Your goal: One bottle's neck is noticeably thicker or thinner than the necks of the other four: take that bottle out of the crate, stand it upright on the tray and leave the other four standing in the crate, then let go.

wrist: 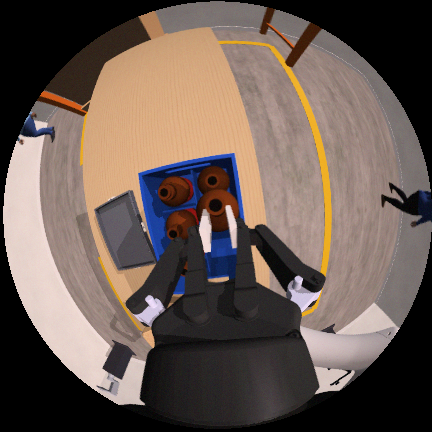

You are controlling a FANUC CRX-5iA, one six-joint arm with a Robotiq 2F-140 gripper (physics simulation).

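Frame: origin at the arm's base, x up, y ahead, z left, level; millimetres.
Where they show: gripper, fingertip midpoint: [217, 216].
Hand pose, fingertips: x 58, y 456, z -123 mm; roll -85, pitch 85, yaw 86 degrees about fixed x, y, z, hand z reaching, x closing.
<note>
Each offset is from my fingertips to the top centre of the thing. "spot": to the spot under its first point. Level surfaces: height alone.
A blue crate @(spot: dy +90, dx -98, dz +48 mm) [191, 167] with brown bottles stands on the wooden table. My gripper [217, 216] is shut on a brown bottle @(dy +2, dx +37, dz +0 mm) [218, 195], whose round mouth faces the camera. The held bottle looks larger than the others and is over the right side of the crate; its lower part is hidden. A bottle @(dy +56, dx -54, dz +6 mm) [213, 179] is behind it, another bottle @(dy +44, dx -54, dz +100 mm) [172, 191] is at the back left, and another bottle @(dy -39, dx -54, dz +92 mm) [179, 226] is at the middle left. A bit of a further bottle @(dy -126, dx -54, dz +83 mm) [185, 270] shows beside my left finger. The grey tray @(spot: dy -116, dx -212, dz +393 mm) [114, 243] lies left of the crate.
The wooden table @(dx -217 mm) [165, 100] stretches beyond the crate. Its right edge runs close beside the crate. Yellow lines [326, 200] mark the floor. A person [407, 202] shows at the far right and another person [34, 128] at the far left, both off the table.
</note>
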